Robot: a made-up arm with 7 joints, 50 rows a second.
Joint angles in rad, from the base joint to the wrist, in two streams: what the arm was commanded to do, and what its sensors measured. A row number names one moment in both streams.
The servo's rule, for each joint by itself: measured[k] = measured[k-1] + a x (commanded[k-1-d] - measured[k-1]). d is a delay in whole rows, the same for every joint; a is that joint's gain. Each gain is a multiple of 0.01, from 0.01 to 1. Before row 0 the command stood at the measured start. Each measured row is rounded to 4 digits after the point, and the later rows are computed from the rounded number. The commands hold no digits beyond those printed.
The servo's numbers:
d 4
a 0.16 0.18 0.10 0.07 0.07 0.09 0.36
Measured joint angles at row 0:
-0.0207, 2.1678, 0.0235, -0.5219, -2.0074, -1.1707, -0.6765
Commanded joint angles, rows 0 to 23:
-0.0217, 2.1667, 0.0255, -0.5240, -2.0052, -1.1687, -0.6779
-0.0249, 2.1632, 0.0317, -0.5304, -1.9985, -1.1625, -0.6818
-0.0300, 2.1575, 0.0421, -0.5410, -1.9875, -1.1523, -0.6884
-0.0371, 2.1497, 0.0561, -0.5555, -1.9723, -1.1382, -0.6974
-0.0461, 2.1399, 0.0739, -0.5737, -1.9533, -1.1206, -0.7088
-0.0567, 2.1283, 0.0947, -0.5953, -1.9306, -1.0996, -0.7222
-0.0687, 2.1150, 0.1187, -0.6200, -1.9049, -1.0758, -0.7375
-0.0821, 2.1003, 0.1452, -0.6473, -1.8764, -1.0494, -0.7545
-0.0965, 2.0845, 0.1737, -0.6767, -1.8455, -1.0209, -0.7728
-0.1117, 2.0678, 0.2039, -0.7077, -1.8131, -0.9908, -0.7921
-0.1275, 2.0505, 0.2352, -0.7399, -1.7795, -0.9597, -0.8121
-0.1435, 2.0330, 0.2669, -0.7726, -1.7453, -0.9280, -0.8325
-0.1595, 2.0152, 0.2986, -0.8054, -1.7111, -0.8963, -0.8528
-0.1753, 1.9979, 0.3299, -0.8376, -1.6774, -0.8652, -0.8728
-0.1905, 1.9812, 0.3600, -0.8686, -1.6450, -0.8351, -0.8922
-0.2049, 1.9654, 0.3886, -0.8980, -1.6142, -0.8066, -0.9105
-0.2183, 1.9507, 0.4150, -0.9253, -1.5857, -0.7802, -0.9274
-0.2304, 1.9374, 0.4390, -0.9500, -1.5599, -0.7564, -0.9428
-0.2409, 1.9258, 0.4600, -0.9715, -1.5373, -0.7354, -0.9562
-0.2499, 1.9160, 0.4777, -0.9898, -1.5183, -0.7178, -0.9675
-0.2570, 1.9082, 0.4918, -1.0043, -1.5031, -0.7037, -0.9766
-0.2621, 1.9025, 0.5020, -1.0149, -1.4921, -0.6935, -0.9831
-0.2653, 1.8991, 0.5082, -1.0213, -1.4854, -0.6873, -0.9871
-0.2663, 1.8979, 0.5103, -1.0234, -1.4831, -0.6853, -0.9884
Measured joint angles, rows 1 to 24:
-0.0207, 2.1678, 0.0235, -0.5219, -2.0074, -1.1707, -0.6765
-0.0207, 2.1678, 0.0235, -0.5219, -2.0074, -1.1707, -0.6765
-0.0207, 2.1678, 0.0235, -0.5219, -2.0074, -1.1707, -0.6765
-0.0207, 2.1678, 0.0235, -0.5219, -2.0074, -1.1707, -0.6765
-0.0209, 2.1676, 0.0237, -0.5220, -2.0072, -1.1705, -0.6770
-0.0215, 2.1668, 0.0245, -0.5226, -2.0066, -1.1698, -0.6787
-0.0229, 2.1651, 0.0263, -0.5239, -2.0053, -1.1682, -0.6822
-0.0252, 2.1623, 0.0293, -0.5261, -2.0030, -1.1655, -0.6877
-0.0285, 2.1583, 0.0338, -0.5294, -1.9995, -1.1615, -0.6953
-0.0330, 2.1529, 0.0399, -0.5340, -1.9947, -1.1559, -0.7050
-0.0387, 2.1461, 0.0478, -0.5400, -1.9884, -1.1487, -0.7167
-0.0456, 2.1379, 0.0575, -0.5475, -1.9806, -1.1398, -0.7303
-0.0537, 2.1283, 0.0691, -0.5565, -1.9711, -1.1291, -0.7456
-0.0630, 2.1174, 0.0826, -0.5671, -1.9600, -1.1167, -0.7623
-0.0733, 2.1054, 0.0979, -0.5792, -1.9474, -1.1026, -0.7802
-0.0845, 2.0924, 0.1148, -0.5927, -1.9333, -1.0869, -0.7990
-0.0965, 2.0785, 0.1332, -0.6076, -1.9177, -1.0697, -0.8184
-0.1091, 2.0640, 0.1529, -0.6237, -1.9009, -1.0513, -0.8380
-0.1221, 2.0491, 0.1736, -0.6408, -1.8830, -1.0318, -0.8575
-0.1353, 2.0340, 0.1951, -0.6588, -1.8642, -1.0115, -0.8766
-0.1486, 2.0190, 0.2171, -0.6775, -1.8447, -0.9907, -0.8949
-0.1617, 2.0043, 0.2393, -0.6966, -1.8248, -0.9696, -0.9121
-0.1744, 1.9902, 0.2614, -0.7158, -1.8047, -0.9485, -0.9280
-0.1865, 1.9768, 0.2830, -0.7350, -1.7847, -0.9277, -0.9422

